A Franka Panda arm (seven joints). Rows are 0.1 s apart.
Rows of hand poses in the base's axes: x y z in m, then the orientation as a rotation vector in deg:
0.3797, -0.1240, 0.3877, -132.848, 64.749, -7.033
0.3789, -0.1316, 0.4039, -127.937, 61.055, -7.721
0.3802, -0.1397, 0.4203, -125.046, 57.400, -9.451
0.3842, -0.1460, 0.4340, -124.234, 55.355, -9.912
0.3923, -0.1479, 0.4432, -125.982, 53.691, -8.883
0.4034, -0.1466, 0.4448, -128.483, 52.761, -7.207
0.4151, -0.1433, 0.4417, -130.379, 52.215, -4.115
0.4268, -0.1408, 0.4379, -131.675, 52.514, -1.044
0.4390, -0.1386, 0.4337, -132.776, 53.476, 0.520
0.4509, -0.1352, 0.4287, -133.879, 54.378, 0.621
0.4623, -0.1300, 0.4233, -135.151, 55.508, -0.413
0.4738, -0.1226, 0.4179, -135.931, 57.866, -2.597
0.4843, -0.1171, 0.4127, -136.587, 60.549, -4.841
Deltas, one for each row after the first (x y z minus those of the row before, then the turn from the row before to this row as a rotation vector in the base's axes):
-0.0008, -0.0076, 0.0162, 4.927, -3.470, 0.936
0.0013, -0.0081, 0.0164, 2.769, -3.485, 1.231
0.0040, -0.0063, 0.0137, 0.995, -1.381, 1.051
0.0081, -0.0019, 0.0092, -0.851, 0.537, 1.859
0.0111, 0.0013, 0.0016, -1.494, 1.480, 1.703
0.0117, 0.0033, -0.0031, -0.649, 2.374, 1.656
0.0117, 0.0025, -0.0038, -0.374, 2.500, 0.912
0.0122, 0.0022, -0.0042, -0.814, 1.671, 0.033
0.0119, 0.0034, -0.0050, -1.200, 0.667, -0.276
0.0114, 0.0052, -0.0054, -1.719, 0.036, -0.637
0.0115, 0.0074, -0.0054, -1.952, -0.435, -1.821
0.0105, 0.0055, -0.0052, -1.988, -0.370, -2.056

